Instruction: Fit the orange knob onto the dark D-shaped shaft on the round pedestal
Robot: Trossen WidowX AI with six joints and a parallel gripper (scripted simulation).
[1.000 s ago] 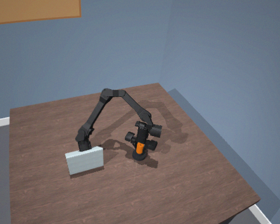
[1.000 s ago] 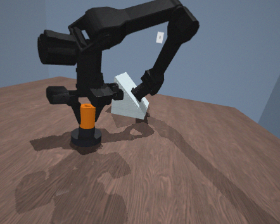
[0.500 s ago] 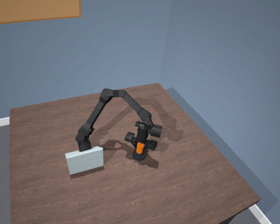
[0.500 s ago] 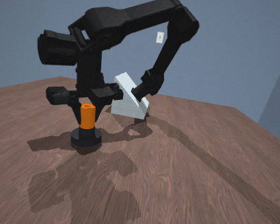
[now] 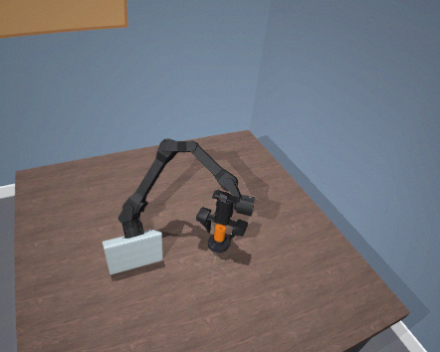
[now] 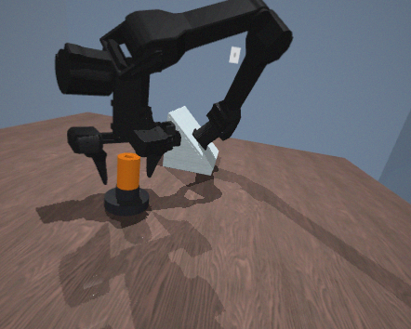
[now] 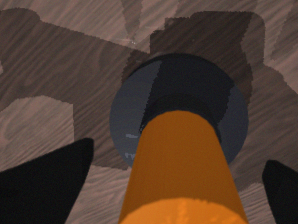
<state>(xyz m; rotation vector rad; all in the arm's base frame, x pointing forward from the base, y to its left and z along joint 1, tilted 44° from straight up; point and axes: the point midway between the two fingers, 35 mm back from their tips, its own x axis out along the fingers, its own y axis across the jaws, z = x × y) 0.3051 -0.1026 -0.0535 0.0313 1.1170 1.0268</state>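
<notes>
Right now my gripper tip is 20 mm below the orange knob. Also, from my gripper tip: dark round pedestal 20 mm below.
</notes>
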